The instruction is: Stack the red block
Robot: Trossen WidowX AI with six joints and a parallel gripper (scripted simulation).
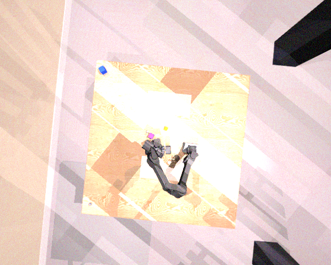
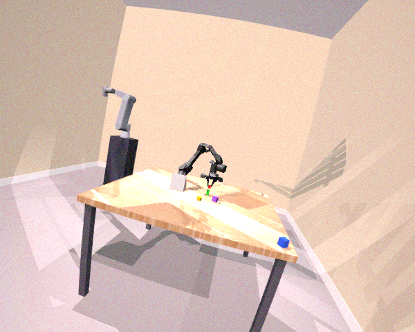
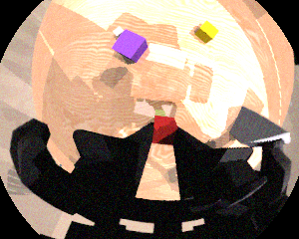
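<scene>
The purple block lies 100 mm to the right of my gripper tip, 70 mm ahead of it and 60 mm below it. The rest, counted from my gripper tip: red block: right at my gripper tip; yellow block: 170 mm to the right, 60 mm below, 40 mm behind; blue block: 600 mm to the right, 520 mm ahead, 50 mm below.
</scene>
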